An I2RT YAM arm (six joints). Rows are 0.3 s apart.
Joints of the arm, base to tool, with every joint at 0 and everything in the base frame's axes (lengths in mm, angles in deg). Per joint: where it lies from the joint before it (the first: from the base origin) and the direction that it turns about. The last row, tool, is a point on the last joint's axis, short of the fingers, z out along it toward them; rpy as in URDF.
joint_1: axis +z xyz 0 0 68
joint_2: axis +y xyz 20 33.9 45.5
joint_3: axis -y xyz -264 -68.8 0
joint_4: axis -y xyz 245 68.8 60
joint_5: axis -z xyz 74 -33.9 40.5
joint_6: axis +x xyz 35.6 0 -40.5
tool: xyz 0 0 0 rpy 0 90 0
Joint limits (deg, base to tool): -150..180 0..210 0..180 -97..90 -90..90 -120..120
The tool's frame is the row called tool.
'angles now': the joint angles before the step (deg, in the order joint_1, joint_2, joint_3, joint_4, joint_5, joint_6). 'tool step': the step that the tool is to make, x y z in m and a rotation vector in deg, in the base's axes. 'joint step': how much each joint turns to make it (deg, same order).
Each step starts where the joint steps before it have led.
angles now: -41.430, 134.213, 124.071, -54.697, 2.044, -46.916
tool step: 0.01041, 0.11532, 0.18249, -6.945, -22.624, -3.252
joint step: 12.394, -14.797, 13.510, -6.646, 3.104, 16.786
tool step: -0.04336, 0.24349, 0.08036, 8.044, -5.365, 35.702
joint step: 32.981, -14.779, -0.009, -11.426, -7.979, 4.787
